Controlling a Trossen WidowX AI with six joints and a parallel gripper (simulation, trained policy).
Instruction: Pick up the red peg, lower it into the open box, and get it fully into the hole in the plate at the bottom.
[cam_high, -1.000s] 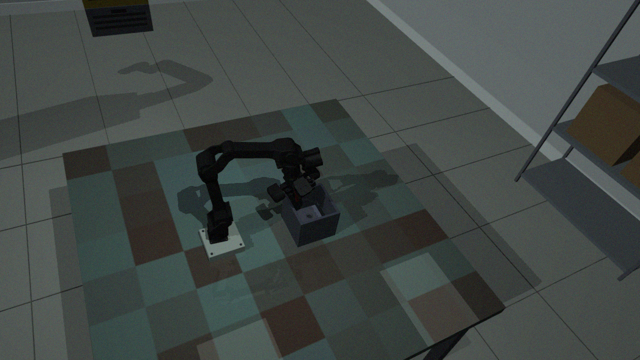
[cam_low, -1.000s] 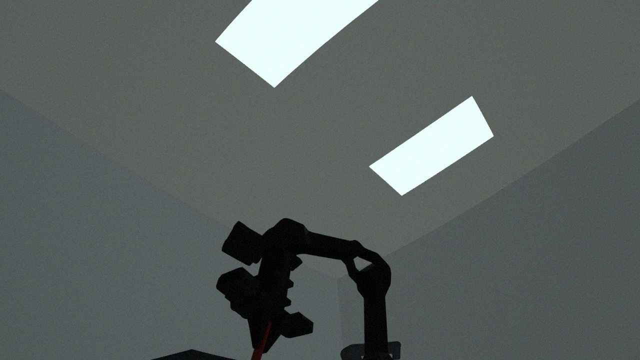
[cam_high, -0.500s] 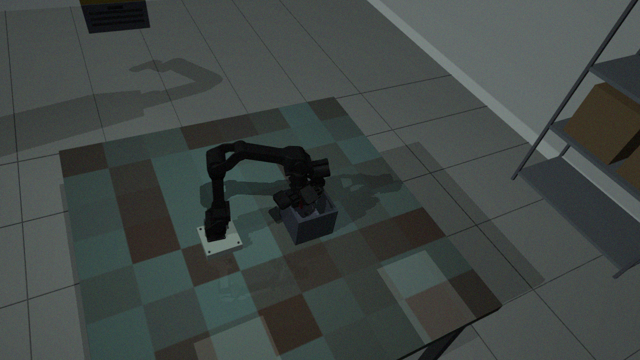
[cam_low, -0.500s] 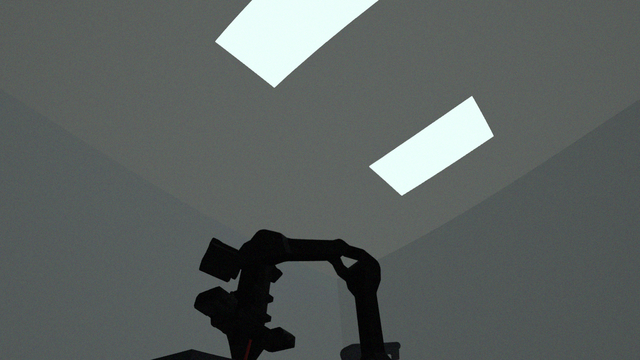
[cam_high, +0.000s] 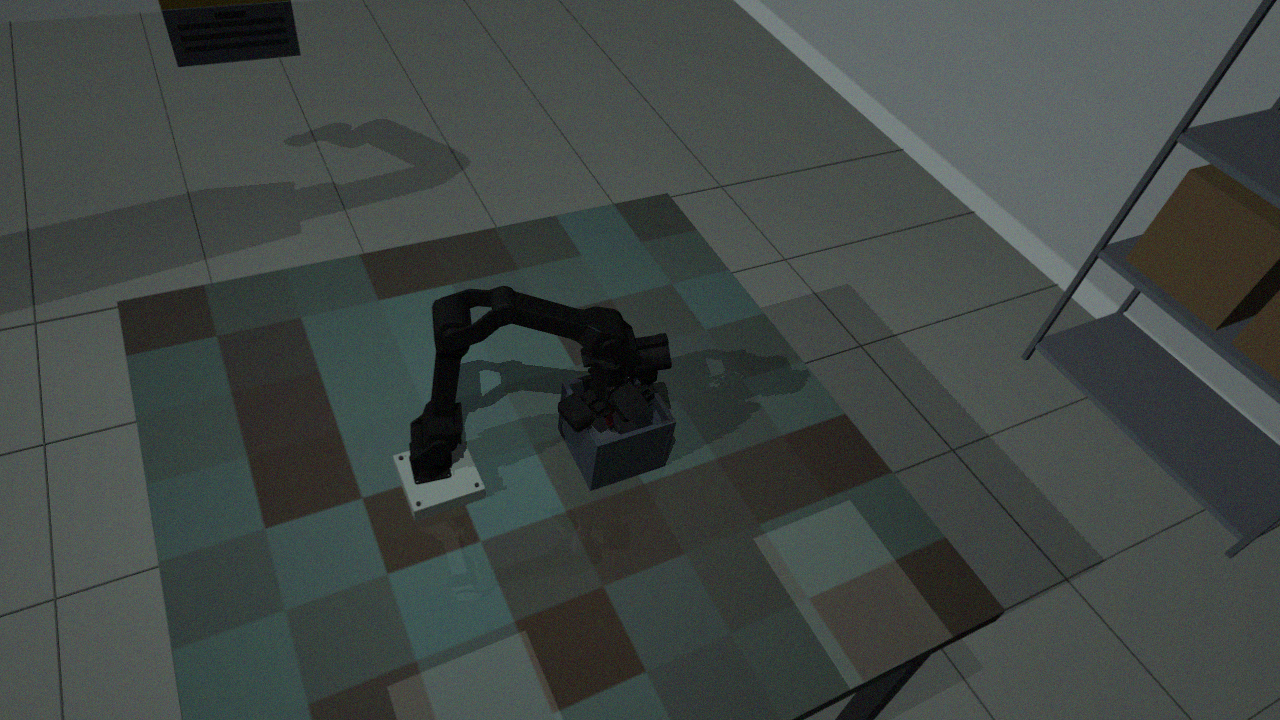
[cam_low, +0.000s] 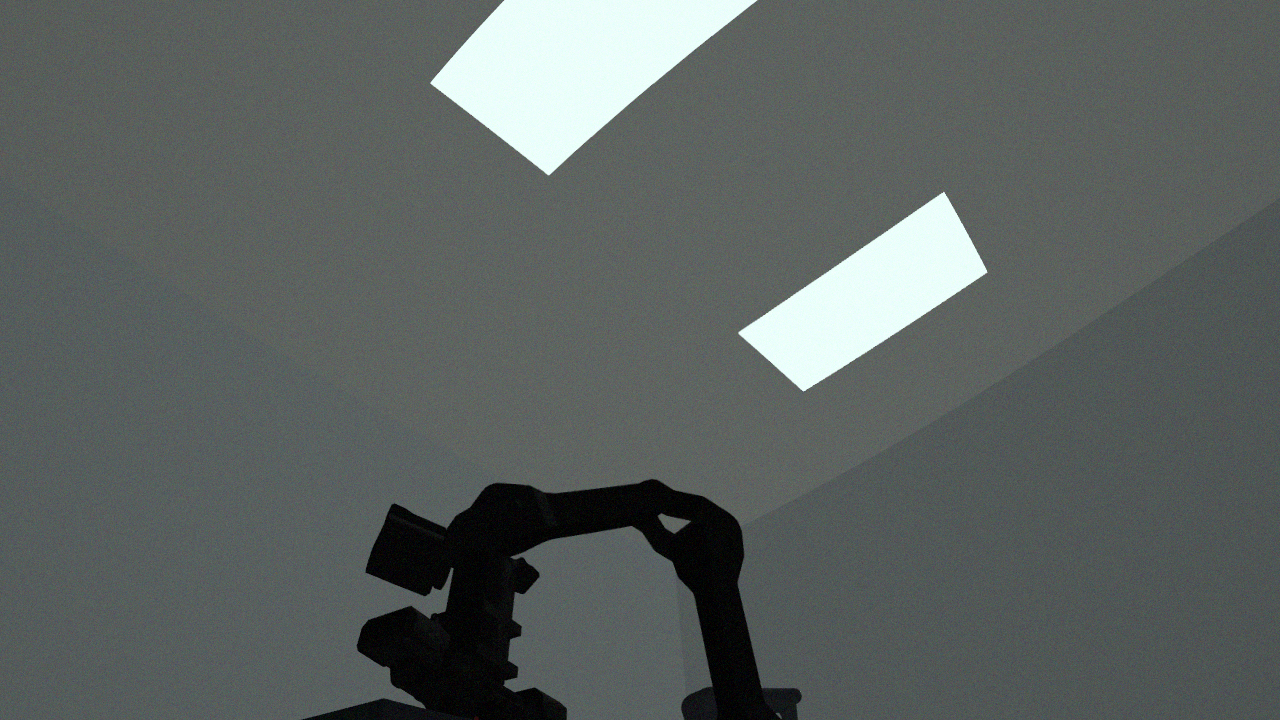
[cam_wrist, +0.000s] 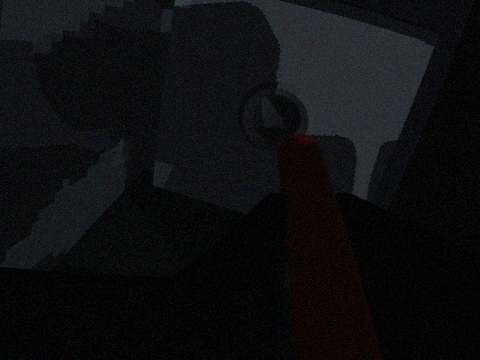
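Now: gripper tip 1 cm below the red peg. Also, from my gripper tip: pale plate 2 cm ahead, 6 cm below.
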